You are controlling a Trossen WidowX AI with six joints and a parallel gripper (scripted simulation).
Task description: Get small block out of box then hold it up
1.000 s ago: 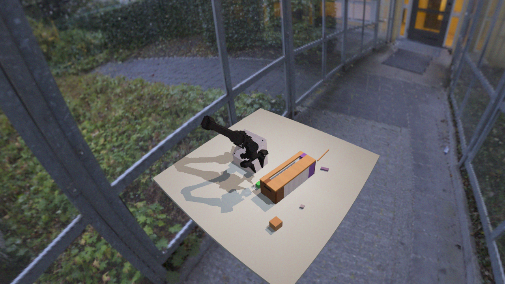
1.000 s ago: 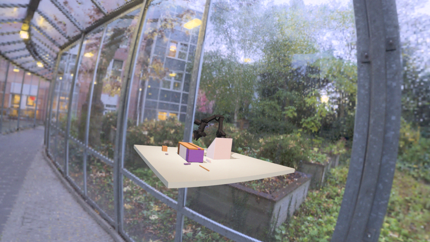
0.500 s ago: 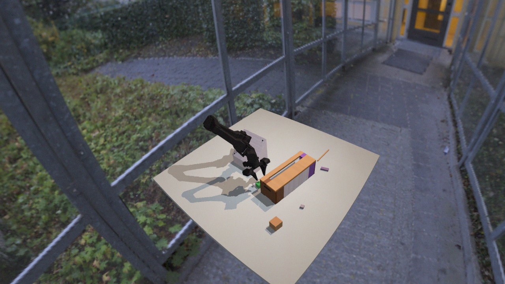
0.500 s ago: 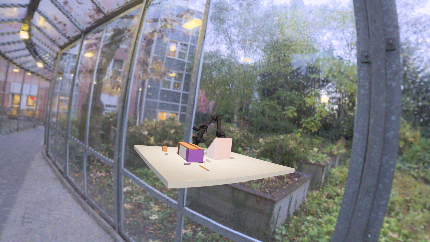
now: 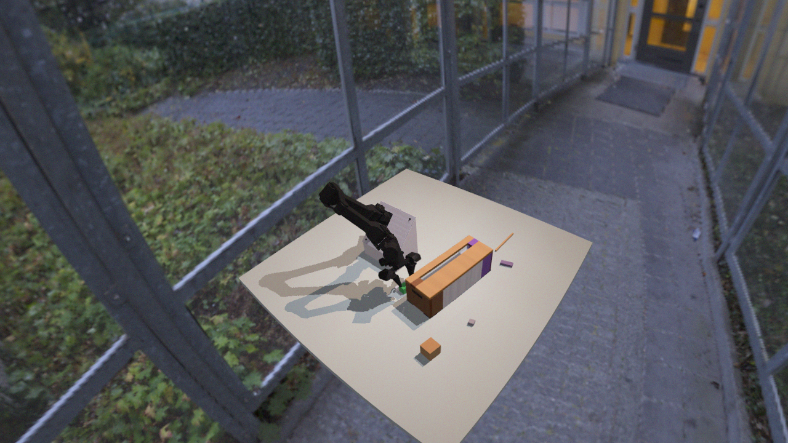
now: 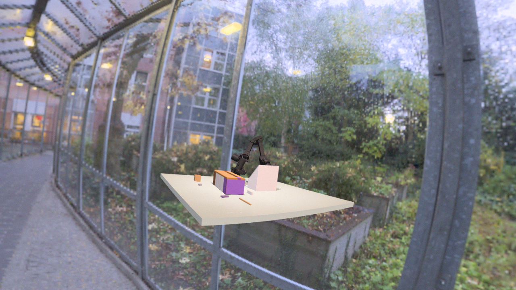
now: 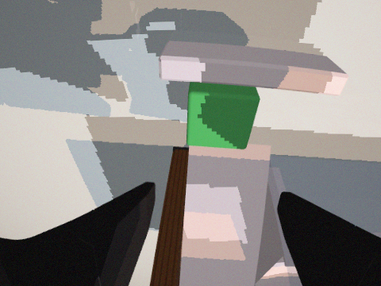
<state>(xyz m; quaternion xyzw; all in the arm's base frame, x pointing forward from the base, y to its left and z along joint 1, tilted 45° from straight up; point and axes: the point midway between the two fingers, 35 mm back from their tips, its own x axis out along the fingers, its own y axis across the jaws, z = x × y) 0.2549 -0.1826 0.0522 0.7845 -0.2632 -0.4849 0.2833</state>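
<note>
My gripper tip is 50 mm above the green block and 20 mm past it. The rest, counted from my gripper tip: box 150 mm to the left, 80 mm ahead; purple flat piece 410 mm to the left, 260 mm ahead, 60 mm below; orange cube 270 mm ahead, 180 mm to the right, 30 mm below.
</note>
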